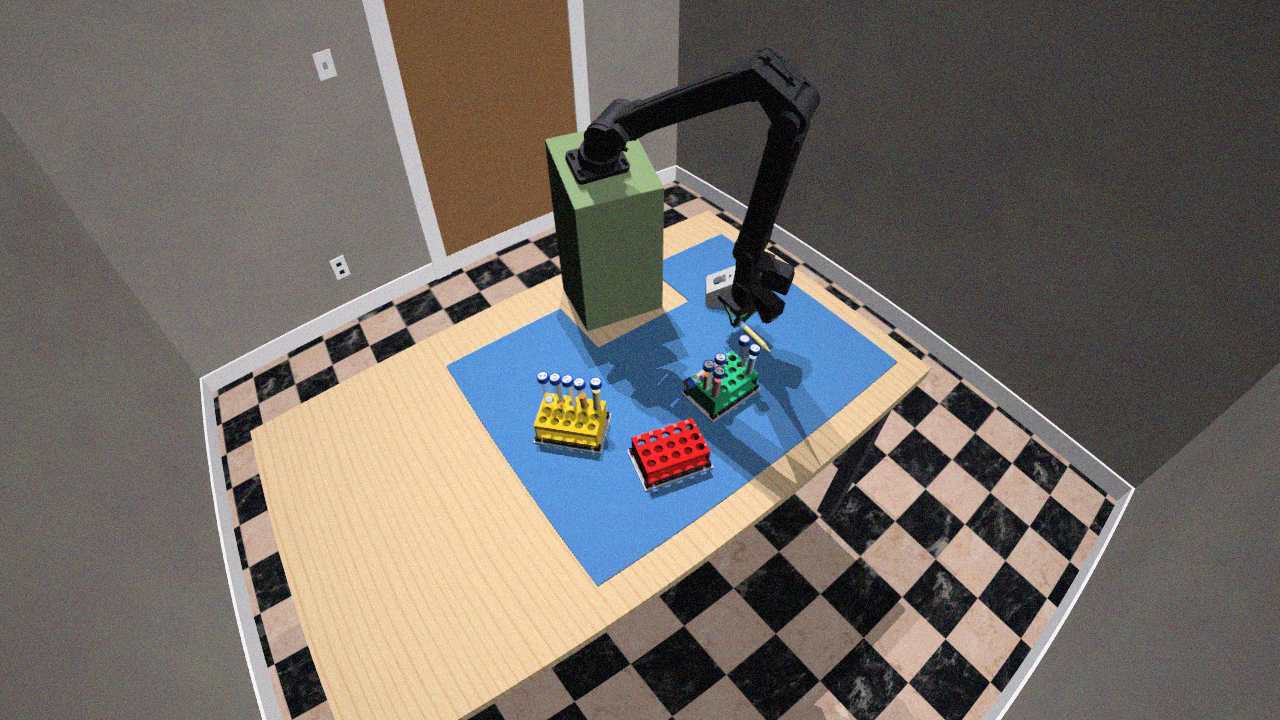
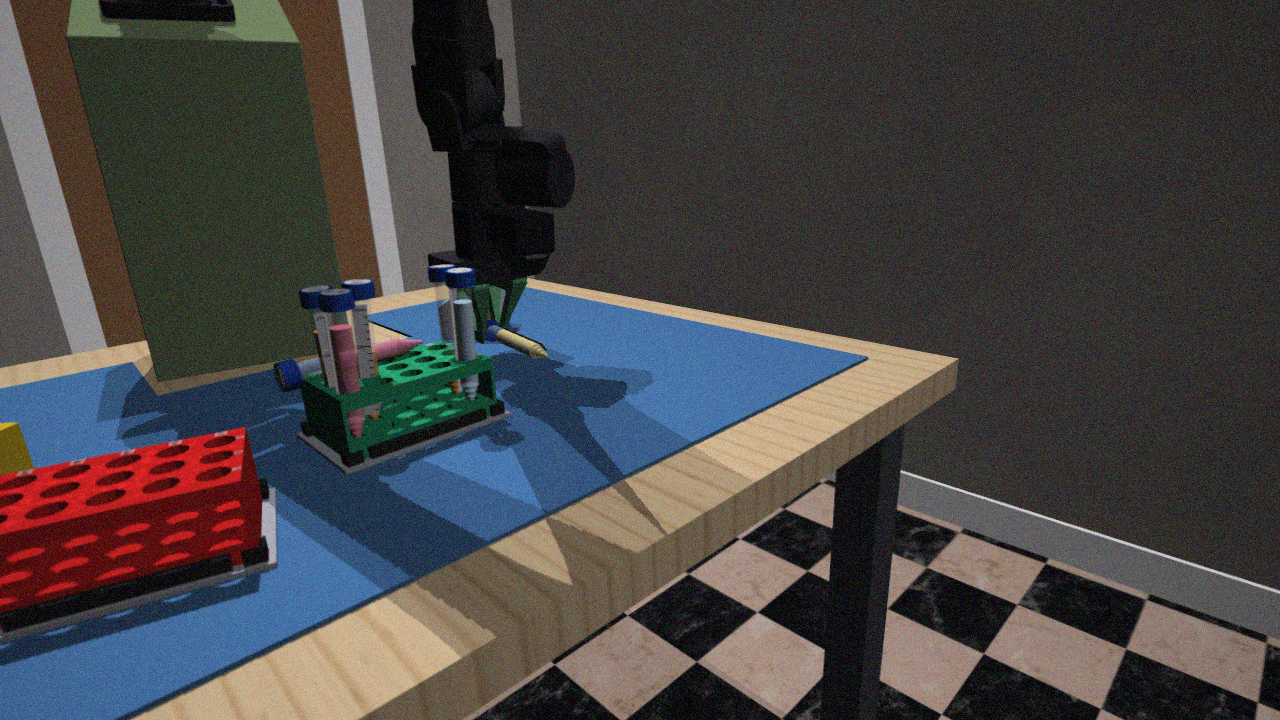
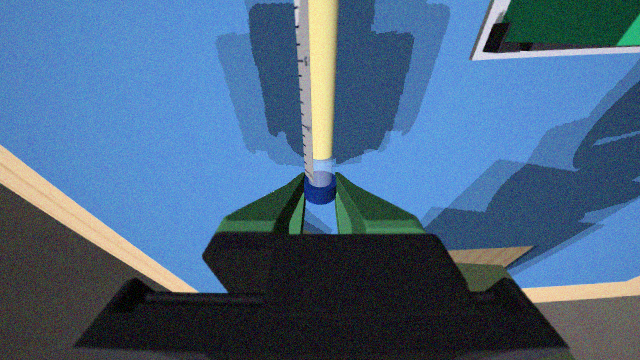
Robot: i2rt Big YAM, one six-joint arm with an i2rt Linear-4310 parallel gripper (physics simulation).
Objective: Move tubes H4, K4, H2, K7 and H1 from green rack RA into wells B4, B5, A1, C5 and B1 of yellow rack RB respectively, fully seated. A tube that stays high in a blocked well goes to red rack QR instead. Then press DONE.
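Frame: origin at the arm's base, x right, y ahead, z up, level; metres.
Where they show: gripper, between the fingertips: (image 1: 736, 324) (image 2: 490, 340) (image 3: 320, 179); arm's base, origin of its link: (image 1: 597, 163) (image 2: 168, 8).
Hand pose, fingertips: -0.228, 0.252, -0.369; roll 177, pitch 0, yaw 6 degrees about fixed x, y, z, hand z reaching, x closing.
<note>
Each offset is from my fingertips to the top centre of the thing, as dx, dy, dz. Level surfaces: height alone.
My gripper (image 1: 742, 323) (image 2: 495, 327) (image 3: 320, 179) is shut on the blue cap of a yellow-filled tube @[-0.006, +0.056, +0.024] (image 1: 757, 338) (image 2: 521, 342) (image 3: 323, 90). The tube is tilted far over, nearly level, above the mat beside the green rack RA @[+0.138, +0.146, +0.037] (image 1: 739, 386) (image 2: 404, 390) (image 3: 560, 25). Several blue-capped tubes stand in the green rack. A pink-filled tube @[+0.164, +0.125, +0.056] (image 2: 393, 349) lies across its top, its cap past the rack's left end. Several capped tubes stand in the back row of the yellow rack RB @[+0.463, +0.086, +0.037] (image 1: 571, 436). The red rack QR @[+0.322, +0.245, +0.037] (image 1: 671, 458) (image 2: 125, 519) holds no tubes. Well labels are unreadable.
A white box @[-0.030, -0.118, +0.064] (image 1: 713, 292) stands behind the gripper; its markings are unreadable. The green pedestal (image 1: 619, 259) (image 2: 205, 197) carries the arm and rises behind the racks. The racks stand on a blue mat @[dz -0.017] (image 1: 554, 501) (image 2: 742, 376) on the wooden table @[dz -0.020] (image 1: 384, 501).
</note>
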